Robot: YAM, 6 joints.
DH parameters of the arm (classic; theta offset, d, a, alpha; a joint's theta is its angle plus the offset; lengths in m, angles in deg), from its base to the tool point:
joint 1: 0 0.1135 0.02 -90
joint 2: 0 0 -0.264 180
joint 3: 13.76 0 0.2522 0
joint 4: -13.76 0 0.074 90
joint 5: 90 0 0 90
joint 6: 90 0.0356 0 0
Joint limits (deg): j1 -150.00..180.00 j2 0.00..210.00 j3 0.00..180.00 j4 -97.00..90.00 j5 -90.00..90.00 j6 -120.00..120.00
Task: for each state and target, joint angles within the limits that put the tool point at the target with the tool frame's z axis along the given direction. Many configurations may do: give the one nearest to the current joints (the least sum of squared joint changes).
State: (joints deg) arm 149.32 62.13 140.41 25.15 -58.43 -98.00
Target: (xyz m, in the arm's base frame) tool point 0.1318 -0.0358 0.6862 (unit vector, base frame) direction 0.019 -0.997 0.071
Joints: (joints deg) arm 179.87 73.51 162.35 17.83 -85.75 -98.00
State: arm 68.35 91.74 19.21 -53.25 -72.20 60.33
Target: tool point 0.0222 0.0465 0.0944 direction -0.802 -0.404 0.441
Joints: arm 50.19 139.80 18.23 -86.58 -20.93 60.33
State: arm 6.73 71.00 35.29 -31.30 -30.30 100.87
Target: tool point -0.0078 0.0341 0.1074 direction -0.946 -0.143 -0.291
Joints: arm 56.56 87.49 8.56 -76.64 -45.29 100.87
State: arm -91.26 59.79 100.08 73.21 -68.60 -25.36
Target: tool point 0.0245 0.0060 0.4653 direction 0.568 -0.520 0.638
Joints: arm -99.90 17.20 51.97 22.21 -40.46 -25.36
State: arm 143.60 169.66 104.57 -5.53 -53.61 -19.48
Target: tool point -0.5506 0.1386 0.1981 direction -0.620 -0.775 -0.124
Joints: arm 162.55 144.56 121.69 3.81 -67.68 -19.48
